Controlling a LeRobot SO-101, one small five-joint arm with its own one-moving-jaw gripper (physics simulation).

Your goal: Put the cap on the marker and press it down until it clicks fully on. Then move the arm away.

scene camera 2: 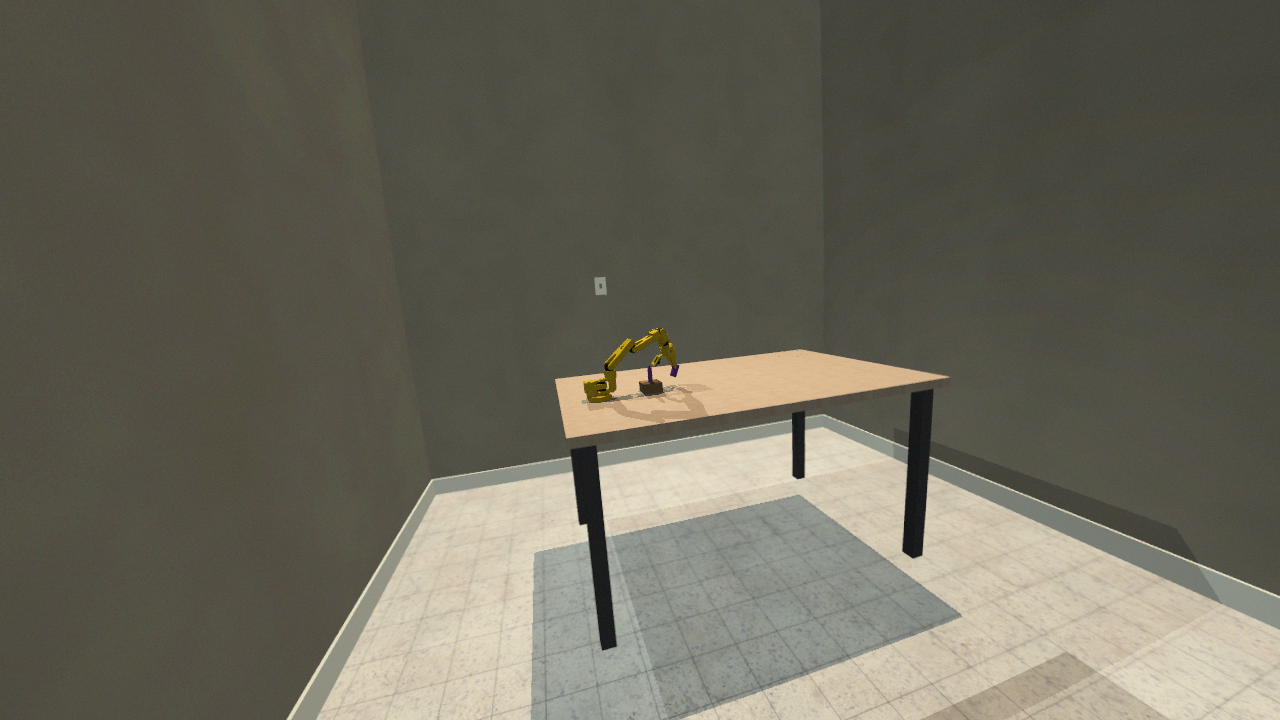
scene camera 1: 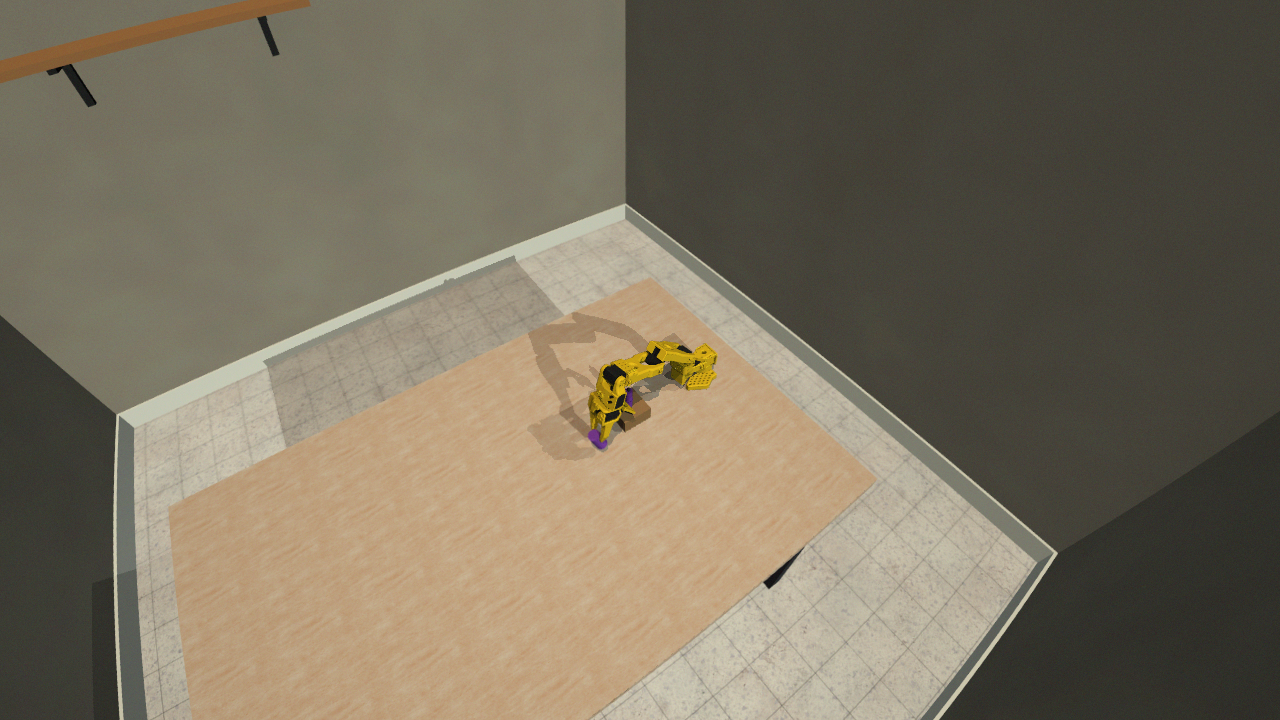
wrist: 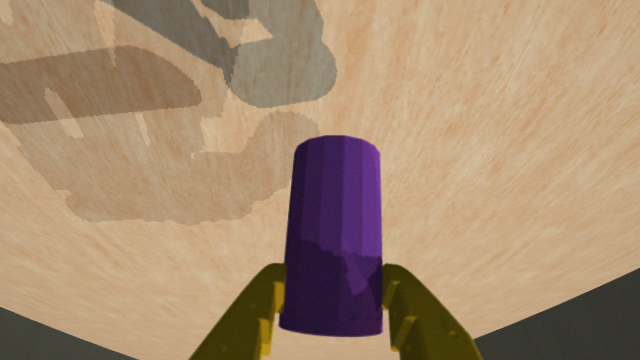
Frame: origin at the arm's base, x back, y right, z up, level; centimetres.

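Seen in the pictures: end effector, tool point: (scene camera 2: pixel 675 367) (scene camera 1: pixel 594 431) (wrist: pixel 285 281); arm's base, origin of the base link: (scene camera 2: pixel 604 397) (scene camera 1: pixel 687 378).
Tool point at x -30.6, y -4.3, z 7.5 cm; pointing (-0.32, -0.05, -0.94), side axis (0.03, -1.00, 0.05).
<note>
Pixels of each thing's middle, then the offset from my tool point to it. Level surfaces: height alone.
- purple cap, body centre: (wrist: pixel 334 234) (scene camera 1: pixel 597 439) (scene camera 2: pixel 674 370) dz -1.5, dx -0.1, dy -1.3 cm
- purple marker, body centre: (scene camera 1: pixel 628 396) (scene camera 2: pixel 649 373) dz -0.6, dx +11.8, dy +3.8 cm
- brown block, body centre: (scene camera 1: pixel 628 409) (scene camera 2: pixel 650 386) dz -5.7, dx +11.8, dy +3.8 cm
- light wooden table, its level: dz -7.5 cm
The purple cap (scene camera 1: pixel 597 439) (scene camera 2: pixel 674 370) (wrist: pixel 335 215) is held between the two jaws of my gripper (scene camera 1: pixel 601 433) (scene camera 2: pixel 674 365) (wrist: pixel 335 280), which is shut on its sides. The cap is above the table, slightly tilted in the second scene view. The purple marker (scene camera 1: pixel 630 396) (scene camera 2: pixel 649 374) stands upright in a brown block (scene camera 1: pixel 636 414) (scene camera 2: pixel 650 387). The marker is between the arm's base and the held cap, and the cap is apart from it. In the first scene view the arm hides part of the marker. The marker does not show in the wrist view.
The light wooden table (scene camera 1: pixel 429 555) (scene camera 2: pixel 760 385) (wrist: pixel 500 175) carries the arm and the block. The yellow arm's base (scene camera 1: pixel 700 367) (scene camera 2: pixel 597 390) stands near one end of the table, and the arm arches over the marker. The arm's shadow lies on the table.
</note>
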